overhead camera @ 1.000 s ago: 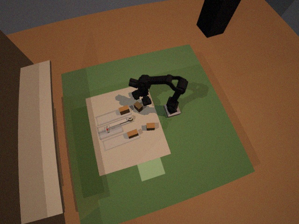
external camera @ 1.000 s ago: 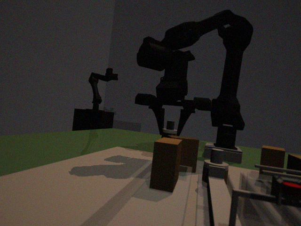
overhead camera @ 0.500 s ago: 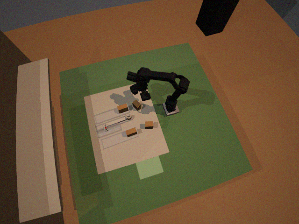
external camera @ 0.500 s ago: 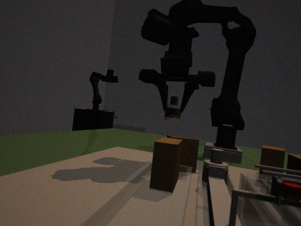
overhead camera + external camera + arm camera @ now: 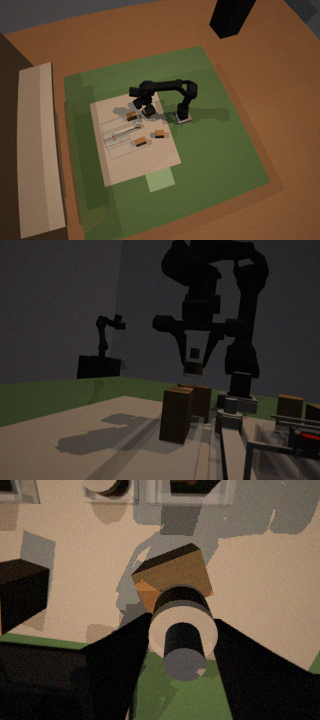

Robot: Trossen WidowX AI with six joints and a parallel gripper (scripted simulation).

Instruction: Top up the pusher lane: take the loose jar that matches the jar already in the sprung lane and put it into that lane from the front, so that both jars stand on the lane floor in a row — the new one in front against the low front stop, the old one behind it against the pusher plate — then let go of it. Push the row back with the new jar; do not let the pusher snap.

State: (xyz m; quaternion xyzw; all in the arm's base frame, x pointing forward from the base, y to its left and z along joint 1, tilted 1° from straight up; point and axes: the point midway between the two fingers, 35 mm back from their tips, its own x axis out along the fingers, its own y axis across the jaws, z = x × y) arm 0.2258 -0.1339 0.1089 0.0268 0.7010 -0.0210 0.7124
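My gripper tip is 160 mm short of the beige board, 110 mm above it and 90 mm to the right of it. From my gripper tip the other things lie so: long beige shelf (620 mm ahead, 260 mm above, 40 mm to the left); red-topped part (290 mm ahead, 100 mm to the left, 40 mm below).
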